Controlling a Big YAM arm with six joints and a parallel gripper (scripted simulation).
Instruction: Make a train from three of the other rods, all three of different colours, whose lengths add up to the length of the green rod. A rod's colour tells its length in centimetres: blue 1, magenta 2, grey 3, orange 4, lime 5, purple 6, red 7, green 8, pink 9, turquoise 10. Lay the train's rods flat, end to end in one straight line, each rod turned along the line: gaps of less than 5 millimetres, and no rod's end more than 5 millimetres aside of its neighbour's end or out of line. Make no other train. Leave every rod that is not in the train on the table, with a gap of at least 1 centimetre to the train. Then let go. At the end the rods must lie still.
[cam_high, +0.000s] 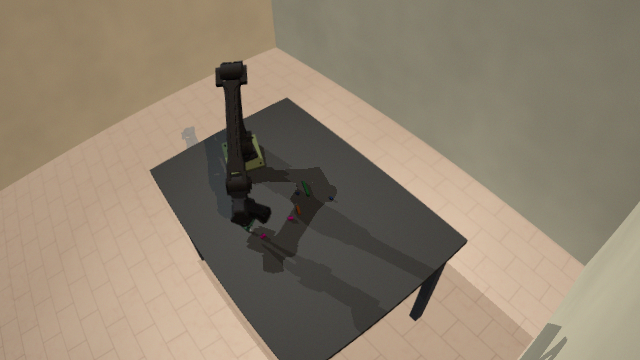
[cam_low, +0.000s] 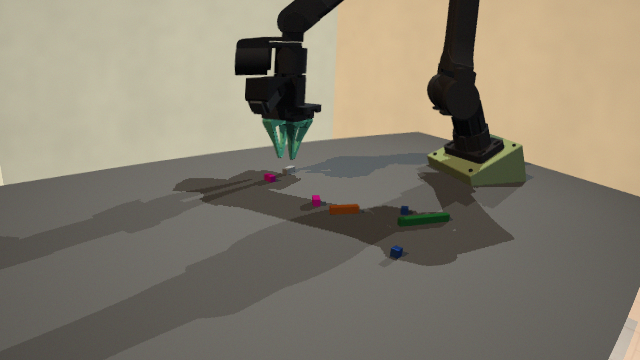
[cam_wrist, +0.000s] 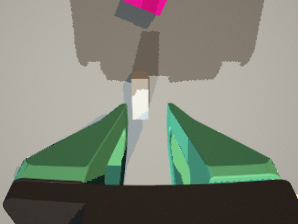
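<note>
The grey rod is 3 cm below my hand. Also, from my hand: magenta rod: 2 cm ahead, 17 cm to the left, 3 cm below; then orange rod: 1 cm behind, 21 cm to the left, 3 cm below; then green rod: 9 cm behind, 28 cm to the left, 3 cm below.
</note>
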